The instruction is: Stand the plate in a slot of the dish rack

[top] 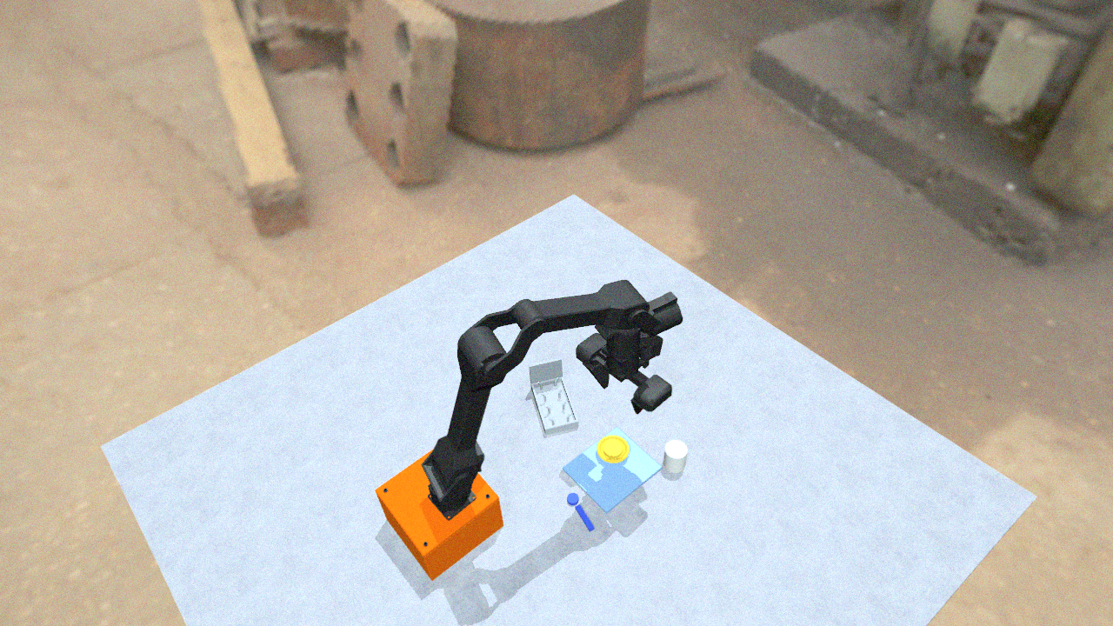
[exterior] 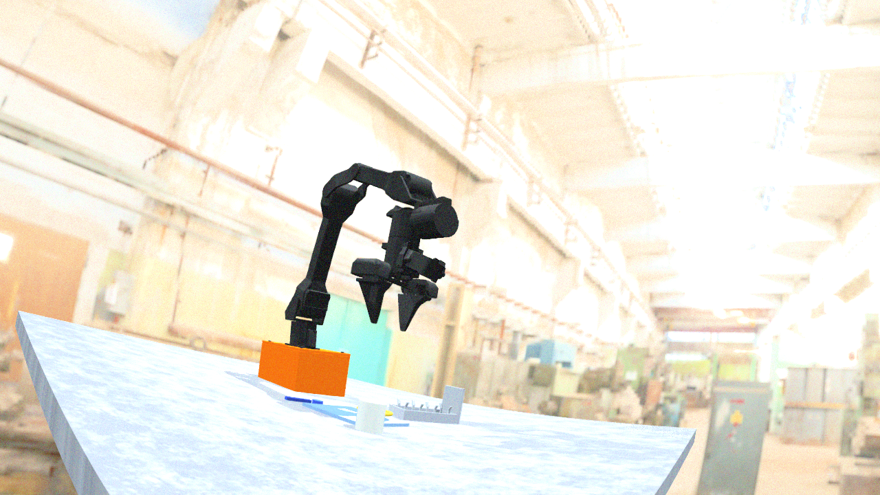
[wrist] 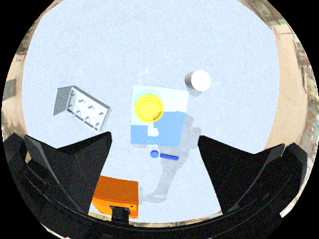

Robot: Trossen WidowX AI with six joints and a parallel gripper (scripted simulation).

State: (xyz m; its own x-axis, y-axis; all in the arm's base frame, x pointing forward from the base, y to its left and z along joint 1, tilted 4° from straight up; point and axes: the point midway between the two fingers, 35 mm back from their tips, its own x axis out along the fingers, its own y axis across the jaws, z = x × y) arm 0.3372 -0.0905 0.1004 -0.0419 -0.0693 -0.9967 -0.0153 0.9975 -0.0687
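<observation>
Now: gripper tip 16 cm above the yellow plate, 1 cm to the right of it and 1 cm past it. From my gripper tip the other things lie so: blue spoon 17 cm below, 15 cm behind, 3 cm to the right; white cup 15 cm below, 9 cm to the right, 6 cm ahead; light blue mat 17 cm below, 4 cm behind, 1 cm to the right.
</observation>
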